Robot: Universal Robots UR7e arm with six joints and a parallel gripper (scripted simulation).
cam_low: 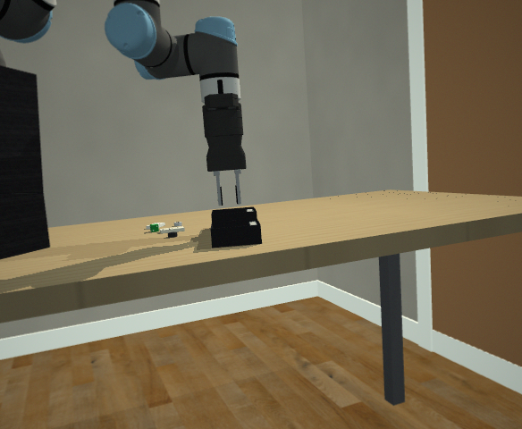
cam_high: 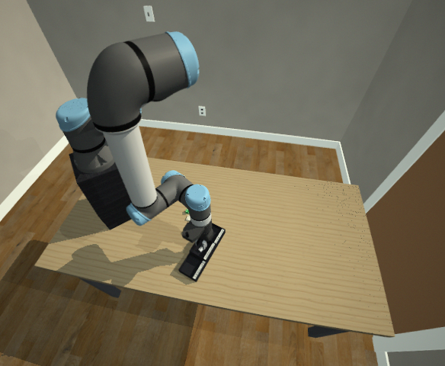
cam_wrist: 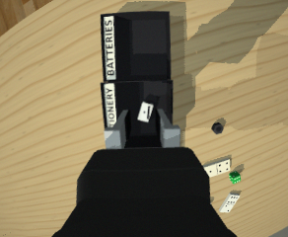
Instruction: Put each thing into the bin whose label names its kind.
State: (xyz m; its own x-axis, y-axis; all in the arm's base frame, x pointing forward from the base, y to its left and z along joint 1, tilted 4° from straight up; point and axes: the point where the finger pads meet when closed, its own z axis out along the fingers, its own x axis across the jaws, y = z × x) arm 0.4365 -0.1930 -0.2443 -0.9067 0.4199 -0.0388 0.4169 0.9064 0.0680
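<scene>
My hand is 90 mm past the black piece, 80 mm to the right of it and 70 mm above it. Round my hand: metal nut: 230 mm to the left, 70 mm below, 30 mm behind; then cream plate: 150 mm to the left, 70 mm below, 70 mm behind; then green die: 190 mm to the left, 100 mm behind, 70 mm below.
</scene>
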